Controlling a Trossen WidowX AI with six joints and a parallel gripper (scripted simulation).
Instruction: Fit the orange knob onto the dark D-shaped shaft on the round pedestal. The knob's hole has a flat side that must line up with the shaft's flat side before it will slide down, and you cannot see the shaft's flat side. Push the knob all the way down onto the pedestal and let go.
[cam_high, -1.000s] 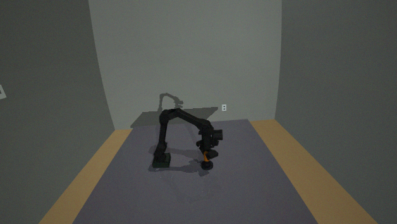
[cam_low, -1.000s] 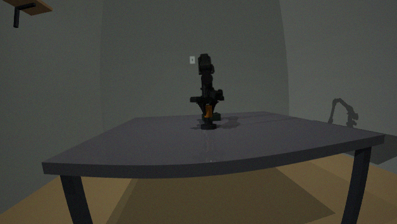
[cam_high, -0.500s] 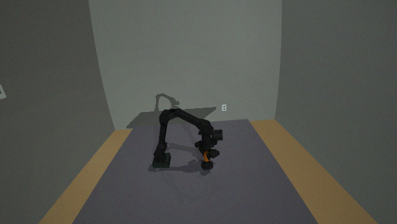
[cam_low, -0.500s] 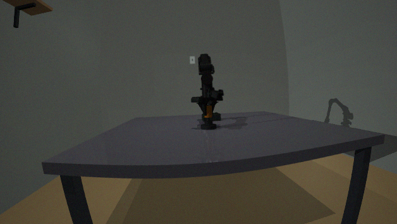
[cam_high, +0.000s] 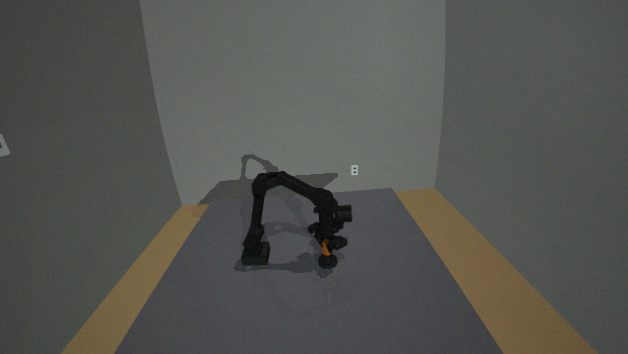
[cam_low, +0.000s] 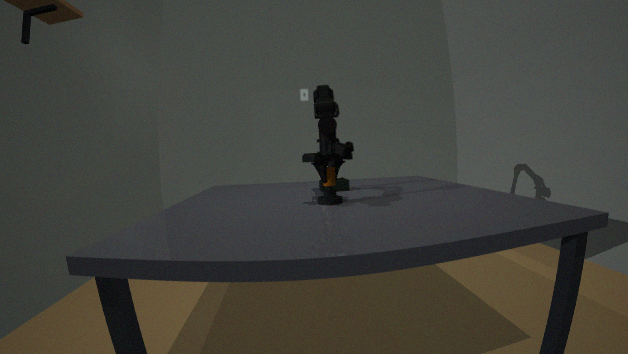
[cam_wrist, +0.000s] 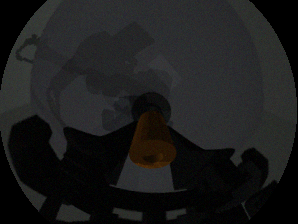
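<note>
My gripper tip is 2 cm below the orange knob. From my gripper tip the other things lie so: dark round pedestal (4 cm below).
</note>
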